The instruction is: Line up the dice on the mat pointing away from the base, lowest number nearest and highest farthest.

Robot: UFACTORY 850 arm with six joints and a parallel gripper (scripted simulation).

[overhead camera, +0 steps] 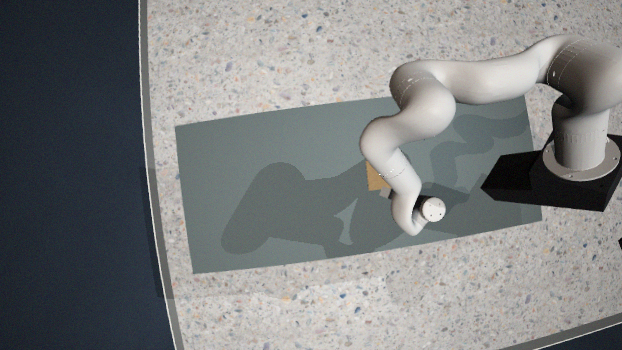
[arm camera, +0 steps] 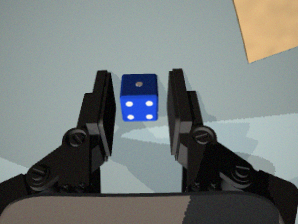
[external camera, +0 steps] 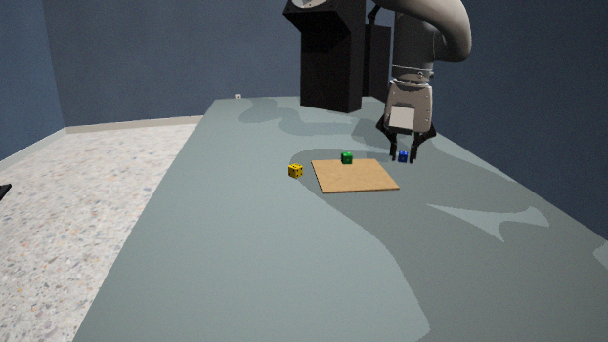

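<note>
Now: the blue die 10 mm below my hand. Also, from my hand: tan mat: 150 mm to the right, 20 mm below; yellow die: 50 mm behind, 240 mm to the right, 10 mm below; green die: 50 mm behind, 120 mm to the right, 10 mm below.
</note>
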